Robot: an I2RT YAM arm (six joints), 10 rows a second.
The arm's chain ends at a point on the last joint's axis. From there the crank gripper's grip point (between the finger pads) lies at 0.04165 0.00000 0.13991 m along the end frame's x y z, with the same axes.
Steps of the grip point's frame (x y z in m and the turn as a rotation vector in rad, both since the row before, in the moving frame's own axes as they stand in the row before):
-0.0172, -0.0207, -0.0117, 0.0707, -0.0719, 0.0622
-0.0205, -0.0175, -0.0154, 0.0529, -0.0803, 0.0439
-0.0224, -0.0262, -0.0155, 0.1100, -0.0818, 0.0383
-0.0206, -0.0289, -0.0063, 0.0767, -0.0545, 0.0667
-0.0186, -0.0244, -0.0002, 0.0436, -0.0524, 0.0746
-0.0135, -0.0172, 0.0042, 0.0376, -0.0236, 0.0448
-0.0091, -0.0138, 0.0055, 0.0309, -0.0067, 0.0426
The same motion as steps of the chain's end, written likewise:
-0.0073, -0.0130, -0.0141, 0.0707, -0.0719, 0.0622
-0.0093, -0.0116, -0.0181, 0.0529, -0.0803, 0.0439
-0.0111, -0.0120, -0.0177, 0.1100, -0.0818, 0.0383
-0.0132, -0.0206, -0.0081, 0.0767, -0.0545, 0.0667
-0.0113, -0.0211, -0.0021, 0.0436, -0.0524, 0.0746
-0.0103, -0.0137, 0.0033, 0.0376, -0.0236, 0.0448
-0.0082, -0.0112, 0.0053, 0.0309, -0.0067, 0.0426

